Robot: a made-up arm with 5 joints.
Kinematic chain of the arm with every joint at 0, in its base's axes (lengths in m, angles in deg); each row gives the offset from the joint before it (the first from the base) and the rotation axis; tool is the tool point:
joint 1: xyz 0 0 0.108 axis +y
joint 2: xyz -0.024 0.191 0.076 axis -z
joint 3: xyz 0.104 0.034 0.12 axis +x
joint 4: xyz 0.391 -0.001 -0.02 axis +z
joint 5: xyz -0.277 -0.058 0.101 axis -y
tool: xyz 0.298 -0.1 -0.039
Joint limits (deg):
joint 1: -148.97..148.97
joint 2: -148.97..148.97
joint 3: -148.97..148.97
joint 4: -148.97..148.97
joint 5: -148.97..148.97
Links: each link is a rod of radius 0.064 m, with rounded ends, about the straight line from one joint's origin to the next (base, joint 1, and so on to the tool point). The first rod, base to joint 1, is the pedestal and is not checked.
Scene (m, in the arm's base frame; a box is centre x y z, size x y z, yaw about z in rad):
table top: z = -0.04
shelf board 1: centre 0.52 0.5 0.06 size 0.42 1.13 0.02 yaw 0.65
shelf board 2: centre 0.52 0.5 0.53 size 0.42 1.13 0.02 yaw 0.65
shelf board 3: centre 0.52 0.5 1 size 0.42 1.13 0.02 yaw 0.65
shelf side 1: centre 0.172 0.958 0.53 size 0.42 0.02 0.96 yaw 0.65
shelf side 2: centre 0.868 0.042 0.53 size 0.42 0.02 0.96 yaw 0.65
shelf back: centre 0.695 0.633 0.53 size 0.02 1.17 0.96 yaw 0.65
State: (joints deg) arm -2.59 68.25 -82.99 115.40 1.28
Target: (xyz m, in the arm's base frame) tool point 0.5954 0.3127 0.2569
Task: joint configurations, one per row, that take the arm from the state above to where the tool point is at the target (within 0.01 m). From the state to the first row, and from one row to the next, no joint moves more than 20 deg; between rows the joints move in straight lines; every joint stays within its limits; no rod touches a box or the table.
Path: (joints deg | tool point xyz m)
1: -7.93 68.18 -91.24 97.72 11.92 | 0.3205 -0.3600 0.3052
2: -13.27 68.11 -99.48 80.04 22.56 | 0.3460 -0.3426 0.3796
3: -18.61 68.04 -107.73 62.36 33.21 | 0.3634 -0.2980 0.4495
4: -23.95 67.98 -115.98 44.68 43.85 | 0.3709 -0.2249 0.4987
5: -29.29 67.91 -124.23 27.00 54.49 | 0.3681 -0.1313 0.5106
6: -34.63 67.84 -132.47 9.32 65.13 | 0.3543 -0.0341 0.4736
7: -39.98 67.77 -140.72 -8.35 75.78 | 0.3290 0.0442 0.3857
8: -45.32 67.70 -148.97 -26.03 86.42 | 0.2909 0.0812 0.2569
9: -35.36 55.21 -146.96 -10.38 75.49 | 0.3686 0.1327 0.3249
10: -25.41 42.73 -144.94 5.27 64.56 | 0.4555 0.1893 0.3466
11: -15.46 30.24 -142.93 20.92 53.62 | 0.5364 0.2495 0.3215
12: -5.51 17.75 -140.91 36.57 42.69 | 0.5954 0.3127 0.2569

